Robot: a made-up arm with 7 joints. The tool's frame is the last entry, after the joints.
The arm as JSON. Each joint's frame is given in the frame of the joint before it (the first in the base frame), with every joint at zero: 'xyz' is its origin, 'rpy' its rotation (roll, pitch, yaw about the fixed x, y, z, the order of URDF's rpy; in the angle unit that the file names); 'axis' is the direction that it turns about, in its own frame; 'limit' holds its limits. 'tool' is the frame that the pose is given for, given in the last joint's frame.
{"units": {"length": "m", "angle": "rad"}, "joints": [
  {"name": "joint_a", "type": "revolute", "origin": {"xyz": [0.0, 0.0, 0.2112], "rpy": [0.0, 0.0, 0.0]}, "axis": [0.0, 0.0, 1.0], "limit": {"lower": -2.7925, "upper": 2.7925}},
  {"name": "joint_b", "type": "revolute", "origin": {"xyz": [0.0, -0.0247, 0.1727], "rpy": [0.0, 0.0, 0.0]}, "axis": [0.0, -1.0, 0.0], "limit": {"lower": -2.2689, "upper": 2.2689}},
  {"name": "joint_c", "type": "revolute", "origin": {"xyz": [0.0, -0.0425, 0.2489], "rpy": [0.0, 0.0, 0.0]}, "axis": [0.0, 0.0, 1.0], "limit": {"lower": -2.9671, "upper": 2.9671}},
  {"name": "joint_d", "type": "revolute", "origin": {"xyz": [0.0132, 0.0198, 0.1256], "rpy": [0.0, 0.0, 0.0]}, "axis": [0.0, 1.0, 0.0], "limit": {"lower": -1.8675, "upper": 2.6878}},
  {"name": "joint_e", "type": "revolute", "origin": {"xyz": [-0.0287, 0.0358, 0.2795], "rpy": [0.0, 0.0, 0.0]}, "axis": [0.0, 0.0, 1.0], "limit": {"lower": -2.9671, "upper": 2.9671}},
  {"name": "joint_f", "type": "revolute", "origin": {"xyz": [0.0, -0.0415, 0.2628], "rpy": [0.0, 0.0, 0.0]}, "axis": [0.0, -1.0, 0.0], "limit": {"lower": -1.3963, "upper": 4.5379}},
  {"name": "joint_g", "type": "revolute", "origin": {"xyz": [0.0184, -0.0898, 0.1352], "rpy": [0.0, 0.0, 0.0]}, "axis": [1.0, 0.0, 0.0], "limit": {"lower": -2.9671, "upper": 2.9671}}
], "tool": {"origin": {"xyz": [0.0, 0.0, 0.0], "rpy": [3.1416, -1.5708, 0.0]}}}
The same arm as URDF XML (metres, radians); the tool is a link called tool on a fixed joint. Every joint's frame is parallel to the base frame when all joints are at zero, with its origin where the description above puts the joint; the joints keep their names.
<robot name="arm">
<joint name="tool_joint" type="fixed"><parent link="link7"/><child link="tool"/><origin xyz="0 0 0" rpy="-3.1416 -1.5708 0"/></joint>
<joint name="joint_g" type="revolute"><parent link="link6"/><child link="link7"/><origin xyz="0.0184 -0.0898 0.1352"/><axis xyz="1 0 0"/><limit lower="-2.9671" upper="2.9671"/></joint>
<joint name="joint_f" type="revolute"><parent link="link5"/><child link="link6"/><origin xyz="0 -0.0415 0.2628"/><axis xyz="0 -1 0"/><limit lower="-1.3963" upper="4.5379"/></joint>
<joint name="joint_e" type="revolute"><parent link="link4"/><child link="link5"/><origin xyz="-0.0287 0.0358 0.2795"/><axis xyz="0 0 1"/><limit lower="-2.9671" upper="2.9671"/></joint>
<joint name="joint_d" type="revolute"><parent link="link3"/><child link="link4"/><origin xyz="0.0132 0.0198 0.1256"/><axis xyz="0 1 0"/><limit lower="-1.8675" upper="2.6878"/></joint>
<joint name="joint_c" type="revolute"><parent link="link2"/><child link="link3"/><origin xyz="0 -0.0425 0.2489"/><axis xyz="0 0 1"/><limit lower="-2.9671" upper="2.9671"/></joint>
<joint name="joint_b" type="revolute"><parent link="link1"/><child link="link2"/><origin xyz="0 -0.0247 0.1727"/><axis xyz="0 -1 0"/><limit lower="-2.2689" upper="2.2689"/></joint>
<joint name="joint_a" type="revolute"><parent link="base_link"/><child link="link1"/><origin xyz="0 0 0.2112"/><axis xyz="0 0 1"/><limit lower="-2.7925" upper="2.7925"/></joint>
<link name="base_link"/>
<link name="link1"/>
<link name="link2"/>
<link name="link3"/>
<link name="link4"/>
<link name="link5"/>
<link name="link6"/>
<link name="link7"/>
<link name="tool"/>
</robot>

